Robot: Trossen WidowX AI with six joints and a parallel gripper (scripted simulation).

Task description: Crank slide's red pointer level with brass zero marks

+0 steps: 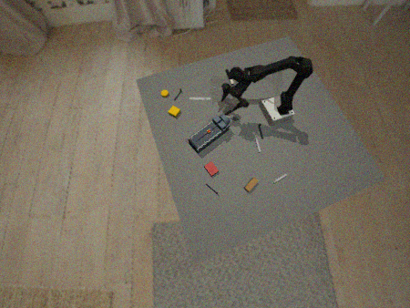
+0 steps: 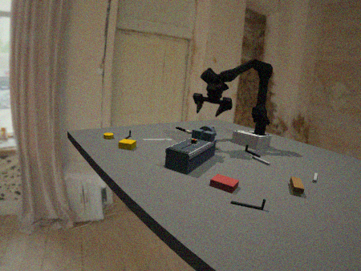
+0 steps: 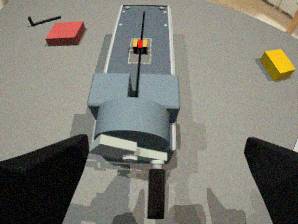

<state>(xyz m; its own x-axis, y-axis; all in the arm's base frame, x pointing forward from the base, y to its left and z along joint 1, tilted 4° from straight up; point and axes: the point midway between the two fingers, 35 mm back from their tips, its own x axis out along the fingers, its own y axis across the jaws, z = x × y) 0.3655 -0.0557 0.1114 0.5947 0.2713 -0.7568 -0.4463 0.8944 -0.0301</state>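
Right now my gripper tip is 90 mm above the dark handle, 20 mm past it and 10 mm to the left of it. Also, from my gripper tip: red pointer (130 mm ahead, 100 mm to the left, 90 mm below); yellow block (310 mm ahead, 150 mm below, 140 mm to the right); red block (310 mm to the left, 170 mm ahead, 160 mm below).
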